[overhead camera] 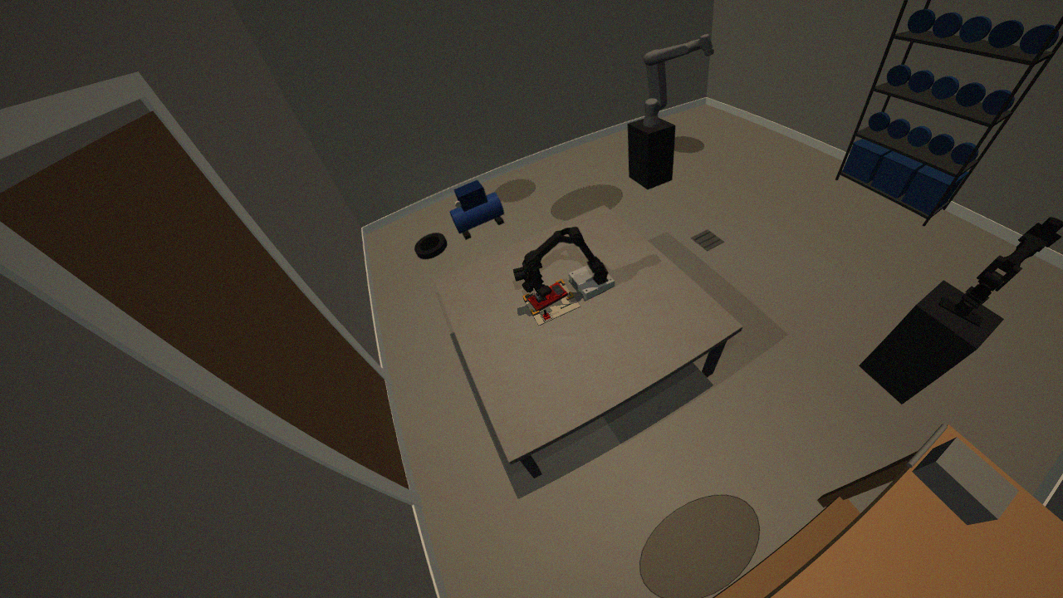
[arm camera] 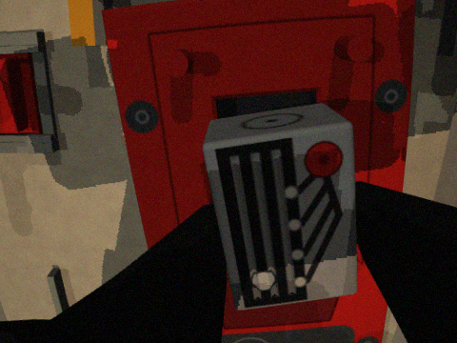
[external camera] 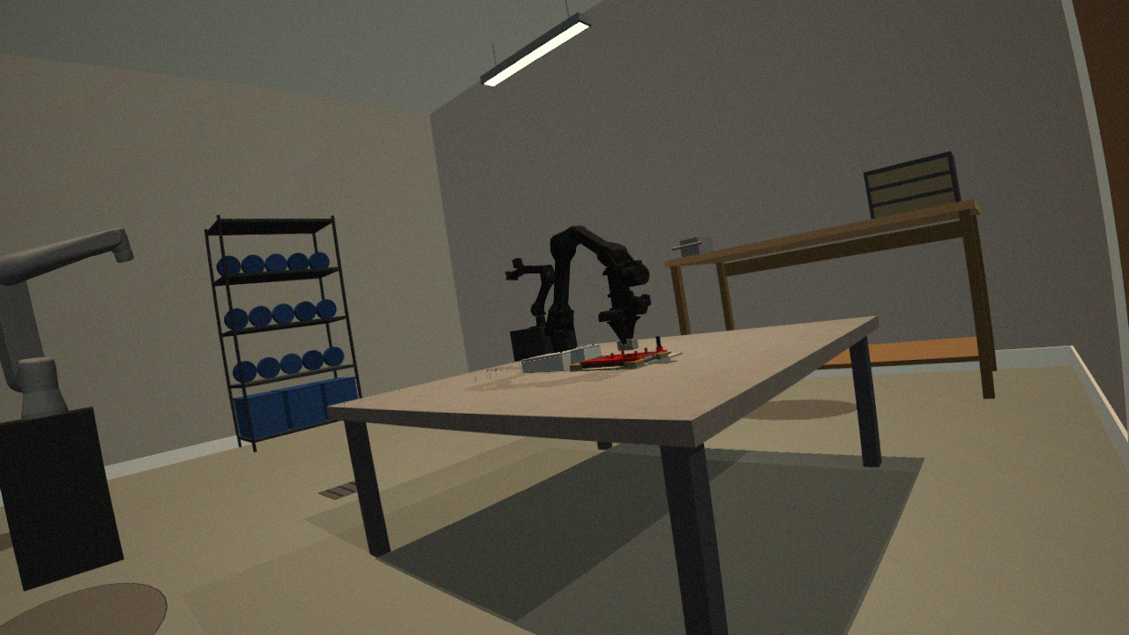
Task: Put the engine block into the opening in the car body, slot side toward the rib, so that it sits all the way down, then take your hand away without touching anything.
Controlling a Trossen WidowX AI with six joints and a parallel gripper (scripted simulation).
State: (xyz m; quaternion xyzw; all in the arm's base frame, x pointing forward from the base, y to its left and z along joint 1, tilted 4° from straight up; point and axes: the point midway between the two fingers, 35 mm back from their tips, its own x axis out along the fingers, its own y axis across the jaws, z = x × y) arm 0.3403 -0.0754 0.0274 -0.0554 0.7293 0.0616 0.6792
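Now: the grey engine block 10 mm below my gripper tip.
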